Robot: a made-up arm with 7 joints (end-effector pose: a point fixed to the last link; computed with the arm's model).
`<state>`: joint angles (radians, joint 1 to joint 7).
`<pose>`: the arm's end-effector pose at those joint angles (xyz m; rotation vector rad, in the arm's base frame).
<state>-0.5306 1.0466 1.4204 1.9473 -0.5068 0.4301 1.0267</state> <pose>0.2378 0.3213 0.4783 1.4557 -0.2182 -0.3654</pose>
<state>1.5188 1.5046 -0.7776 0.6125 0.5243 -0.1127 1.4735</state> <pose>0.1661 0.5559 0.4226 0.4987 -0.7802 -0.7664</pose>
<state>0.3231 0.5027 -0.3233 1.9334 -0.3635 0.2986 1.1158</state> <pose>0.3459 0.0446 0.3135 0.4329 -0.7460 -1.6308</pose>
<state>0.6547 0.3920 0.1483 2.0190 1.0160 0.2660 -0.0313</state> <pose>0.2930 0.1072 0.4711 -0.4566 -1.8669 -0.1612</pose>
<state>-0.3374 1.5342 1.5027 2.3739 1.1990 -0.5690 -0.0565</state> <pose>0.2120 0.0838 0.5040 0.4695 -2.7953 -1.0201</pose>
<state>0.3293 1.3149 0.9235 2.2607 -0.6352 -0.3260 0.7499</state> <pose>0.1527 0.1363 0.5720 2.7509 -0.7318 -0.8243</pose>
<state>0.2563 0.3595 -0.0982 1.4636 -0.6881 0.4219 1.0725</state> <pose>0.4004 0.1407 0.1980 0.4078 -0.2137 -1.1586</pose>
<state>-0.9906 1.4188 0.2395 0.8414 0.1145 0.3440 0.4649</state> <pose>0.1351 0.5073 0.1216 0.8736 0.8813 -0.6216</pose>
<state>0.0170 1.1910 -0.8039 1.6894 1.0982 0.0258 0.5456</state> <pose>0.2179 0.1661 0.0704 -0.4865 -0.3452 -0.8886</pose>
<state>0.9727 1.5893 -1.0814 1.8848 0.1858 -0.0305 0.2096</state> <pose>0.2778 0.2136 0.2930 1.1336 -0.8281 -1.2975</pose>
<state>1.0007 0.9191 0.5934 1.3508 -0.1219 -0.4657 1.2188</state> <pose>0.2085 0.3943 0.5584 1.4756 -1.4127 -0.8137</pose>
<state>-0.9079 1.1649 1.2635 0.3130 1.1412 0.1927 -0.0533</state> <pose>0.0093 0.5577 0.1655 0.7269 -0.3551 1.4033</pose>
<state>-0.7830 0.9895 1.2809 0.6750 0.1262 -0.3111 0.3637</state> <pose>0.0486 0.5418 0.1748 1.1457 -0.2968 0.1757</pose>
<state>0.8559 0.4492 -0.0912 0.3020 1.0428 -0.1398 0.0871</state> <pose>0.4101 0.2524 0.1017 -0.1958 -0.9210 0.6790</pose>
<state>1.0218 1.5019 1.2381 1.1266 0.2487 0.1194 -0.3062</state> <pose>-0.0730 0.4437 0.5925 1.0528 -1.9777 1.9258</pose>
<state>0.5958 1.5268 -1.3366 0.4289 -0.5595 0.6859 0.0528</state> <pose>0.0769 0.5696 0.2700 1.9135 1.5929 -0.5847</pose>
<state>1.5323 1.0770 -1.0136 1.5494 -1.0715 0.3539 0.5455</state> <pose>0.3278 0.1557 0.4737 2.3766 -0.3552 -0.6733</pose>
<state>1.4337 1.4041 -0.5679 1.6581 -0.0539 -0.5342 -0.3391</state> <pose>0.2467 0.2483 0.5273 1.9086 -2.2480 -0.4161</pose>
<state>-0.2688 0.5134 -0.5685 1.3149 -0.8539 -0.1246 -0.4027</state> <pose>0.1618 0.0918 -0.0318 0.9825 -0.8486 -1.2690</pose>
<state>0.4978 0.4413 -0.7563 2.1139 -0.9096 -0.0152 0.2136</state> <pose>0.2348 -0.0518 0.3308 1.2589 -1.8612 -1.3224</pose>
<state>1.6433 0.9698 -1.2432 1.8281 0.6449 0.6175 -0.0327</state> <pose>0.2989 0.0465 0.4048 0.9003 -1.1572 -0.8561</pose>
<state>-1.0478 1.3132 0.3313 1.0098 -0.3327 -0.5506 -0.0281</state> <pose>0.1272 0.4573 0.0944 1.0649 -0.0504 -1.4369</pose>
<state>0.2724 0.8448 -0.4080 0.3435 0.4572 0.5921 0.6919</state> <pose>0.1799 0.4298 0.0049 -0.0271 0.4496 -0.0034</pose>
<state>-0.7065 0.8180 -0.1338 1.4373 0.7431 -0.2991 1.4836</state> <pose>0.1413 0.2267 -0.0352 -0.9646 -0.4392 -1.2033</pose>
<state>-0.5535 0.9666 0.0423 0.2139 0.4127 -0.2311 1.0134</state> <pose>-0.0737 0.4916 0.0527 0.0160 0.4465 -0.3009</pose>
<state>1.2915 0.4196 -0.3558 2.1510 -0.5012 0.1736 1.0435</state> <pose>0.1451 0.0085 0.5662 1.5764 -1.7280 -1.3433</pose>
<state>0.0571 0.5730 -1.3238 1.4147 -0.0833 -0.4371 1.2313</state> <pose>0.1094 -0.0029 -0.0063 -0.9335 -0.2460 -2.5079</pose>
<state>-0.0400 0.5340 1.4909 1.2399 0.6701 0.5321 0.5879</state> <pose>0.1372 0.4968 0.2123 0.0003 -1.2393 0.8265</pose>
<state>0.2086 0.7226 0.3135 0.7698 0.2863 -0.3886 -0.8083</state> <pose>0.3045 0.3640 0.0887 1.1718 -0.8582 1.0315</pose>
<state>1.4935 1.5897 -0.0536 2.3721 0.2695 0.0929 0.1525</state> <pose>0.0744 0.0793 0.5588 2.1786 -2.0789 -0.5882</pose>
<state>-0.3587 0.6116 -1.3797 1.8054 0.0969 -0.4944 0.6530</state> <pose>-0.0207 -0.0467 0.0867 -1.2767 -0.7707 -1.6515</pose>
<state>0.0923 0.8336 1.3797 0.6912 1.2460 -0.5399 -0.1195</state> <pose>0.1731 0.5140 0.1998 0.3895 -1.7000 2.0947</pose>
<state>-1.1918 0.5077 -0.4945 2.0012 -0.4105 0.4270 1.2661</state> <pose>0.0199 0.0007 0.0340 -1.0348 0.5205 -1.5390</pose>
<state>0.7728 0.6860 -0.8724 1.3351 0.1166 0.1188 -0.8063</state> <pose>0.3731 0.0860 0.1817 1.1264 -1.2918 -0.1356</pose>
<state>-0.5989 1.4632 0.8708 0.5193 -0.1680 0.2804 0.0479</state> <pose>0.1692 0.5636 0.2827 1.5444 0.3426 0.2207</pose>
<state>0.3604 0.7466 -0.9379 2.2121 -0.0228 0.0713 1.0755</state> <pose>0.2116 -0.0510 0.2561 -0.1113 -0.8515 -2.3622</pose>
